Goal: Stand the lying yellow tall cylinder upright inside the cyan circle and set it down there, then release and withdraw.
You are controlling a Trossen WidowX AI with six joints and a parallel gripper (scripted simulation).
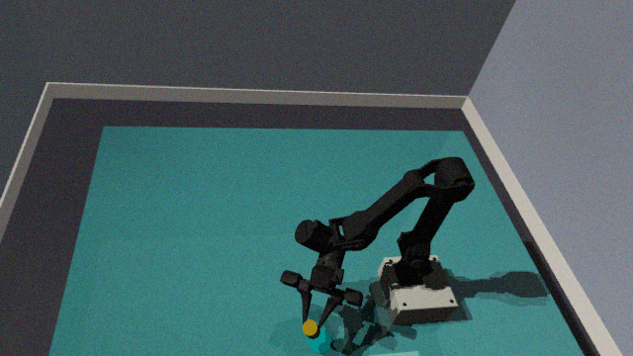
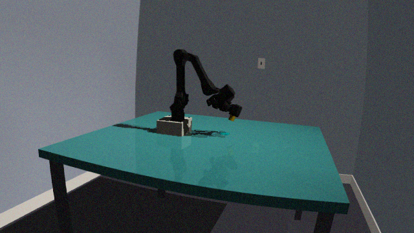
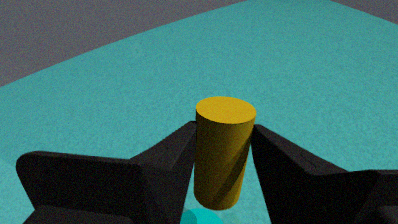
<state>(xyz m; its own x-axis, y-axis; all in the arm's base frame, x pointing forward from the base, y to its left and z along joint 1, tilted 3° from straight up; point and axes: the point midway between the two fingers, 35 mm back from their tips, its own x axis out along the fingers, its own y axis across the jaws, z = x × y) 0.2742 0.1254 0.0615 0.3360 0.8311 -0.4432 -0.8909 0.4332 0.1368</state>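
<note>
Right now my gripper tip is 130 mm above the cyan circle, 40 mm past it and 20 mm to the left of it. Round my gripper tip: yellow tall cylinder 20 mm below.
</note>
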